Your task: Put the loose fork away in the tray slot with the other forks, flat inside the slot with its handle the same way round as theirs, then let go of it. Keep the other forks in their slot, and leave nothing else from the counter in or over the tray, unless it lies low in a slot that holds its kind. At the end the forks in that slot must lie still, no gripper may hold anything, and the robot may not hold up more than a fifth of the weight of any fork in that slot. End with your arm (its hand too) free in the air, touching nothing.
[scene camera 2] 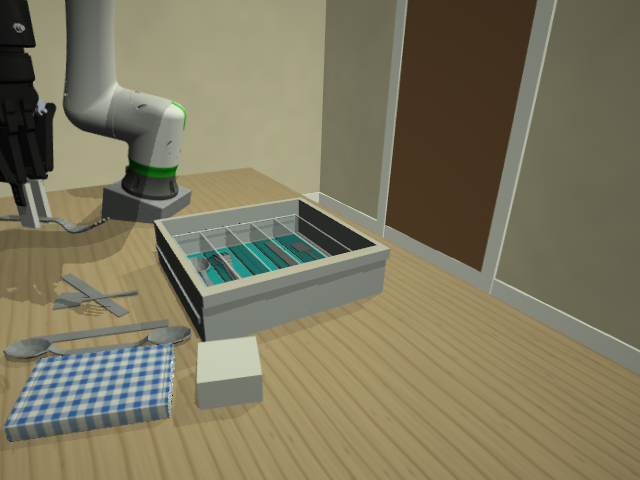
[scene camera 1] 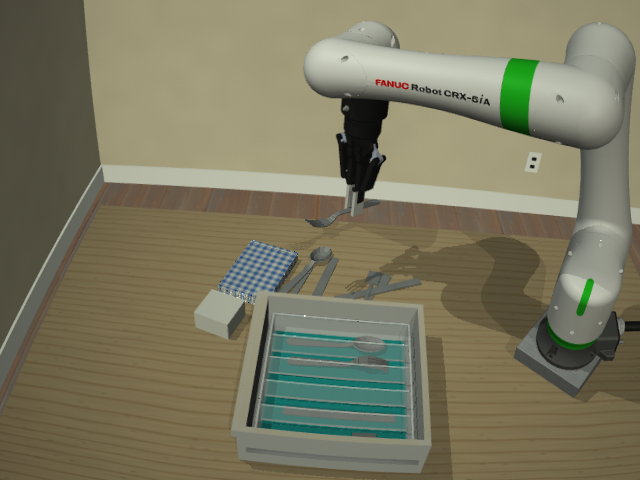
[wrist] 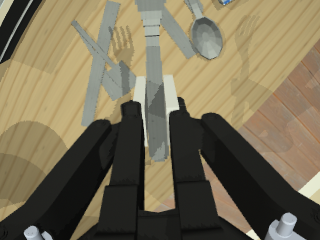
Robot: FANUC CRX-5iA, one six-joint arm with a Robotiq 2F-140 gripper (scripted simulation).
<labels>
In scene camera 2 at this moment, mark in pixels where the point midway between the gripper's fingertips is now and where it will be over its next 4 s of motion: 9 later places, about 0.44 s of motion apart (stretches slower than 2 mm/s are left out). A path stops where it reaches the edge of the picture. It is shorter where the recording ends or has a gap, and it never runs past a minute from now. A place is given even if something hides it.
My gripper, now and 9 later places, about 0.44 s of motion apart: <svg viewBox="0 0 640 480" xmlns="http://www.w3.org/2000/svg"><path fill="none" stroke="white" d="M37 224L41 224L55 224L86 224L132 221L177 217L213 211L233 207L241 205L242 205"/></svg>
</labels>
